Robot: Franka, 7 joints.
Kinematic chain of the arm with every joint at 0, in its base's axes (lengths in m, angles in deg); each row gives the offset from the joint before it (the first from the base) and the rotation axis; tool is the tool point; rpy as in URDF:
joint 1: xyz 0 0 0.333 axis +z
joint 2: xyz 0 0 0 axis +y
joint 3: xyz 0 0 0.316 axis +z
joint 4: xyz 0.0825 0 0 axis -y
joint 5: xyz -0.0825 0 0.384 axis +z
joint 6: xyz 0 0 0 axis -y
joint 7: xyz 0.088 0 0 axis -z
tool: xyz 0 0 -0.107 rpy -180 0 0
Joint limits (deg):
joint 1: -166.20..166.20
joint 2: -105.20..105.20
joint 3: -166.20..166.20
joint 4: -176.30..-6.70
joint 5: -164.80..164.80
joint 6: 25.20..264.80
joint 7: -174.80..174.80
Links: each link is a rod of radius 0.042 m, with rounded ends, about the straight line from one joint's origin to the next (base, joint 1, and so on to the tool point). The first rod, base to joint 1, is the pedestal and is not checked.
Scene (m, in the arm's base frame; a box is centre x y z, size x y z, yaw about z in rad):
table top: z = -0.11
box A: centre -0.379 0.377 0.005 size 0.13 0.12 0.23 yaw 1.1
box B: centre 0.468 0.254 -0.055 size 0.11 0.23 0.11 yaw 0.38
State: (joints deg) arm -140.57 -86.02 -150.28 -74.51 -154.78 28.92 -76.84
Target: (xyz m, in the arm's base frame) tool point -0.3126 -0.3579 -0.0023
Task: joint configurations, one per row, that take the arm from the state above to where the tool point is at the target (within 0.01 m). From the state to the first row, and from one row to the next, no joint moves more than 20 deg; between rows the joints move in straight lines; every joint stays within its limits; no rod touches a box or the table.
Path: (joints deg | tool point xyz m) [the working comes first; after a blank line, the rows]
Joints at the target: -26.24 -105.20 -117.74 -129.49 -160.47 67.70 -76.84
Straight joint move there: touches box A, the table top.

1: -145.70 -68.10 -143.86 -70.32 -149.26 28.18 -68.19 | 0.4809 0.4993 0.2774
2: -150.82 -50.19 -137.44 -66.13 -143.75 27.43 -59.55 | 0.4958 0.4527 0.5152
3: -155.95 -32.27 -131.02 -61.94 -138.23 26.69 -50.90 | 0.4347 0.3718 0.7275
4: -161.07 -14.36 -124.60 -57.75 -132.72 25.94 -42.26 | 0.3032 0.2824 0.8886
5: -166.20 3.56 -118.18 -53.56 -127.20 25.20 -33.61 | 0.1199 0.2076 0.9806
6: -148.71 -10.04 -118.12 -63.05 -131.36 30.51 -39.02 | 0.1698 0.3652 0.9021
7: -131.21 -23.63 -118.07 -72.55 -135.52 35.83 -44.42 | 0.1017 0.5337 0.7725
8: -113.72 -37.23 -118.02 -82.04 -139.68 41.14 -49.82 | -0.0755 0.6345 0.6066
9: -96.22 -50.82 -117.96 -91.53 -143.84 46.45 -55.23 | -0.3056 0.6065 0.4253
10: -78.73 -64.42 -117.91 -101.02 -148.00 51.76 -60.63 | -0.5025 0.4347 0.2524
11: -61.23 -78.01 -117.85 -110.51 -152.16 57.08 -66.03 | -0.5865 0.1597 0.1122
12: -43.74 -91.61 -117.80 -120.00 -156.31 62.39 -71.44 | -0.5170 -0.1349 0.0236
13: -26.24 -105.20 -117.74 -129.49 -160.47 67.70 -76.84 | -0.3126 -0.3579 -0.0023

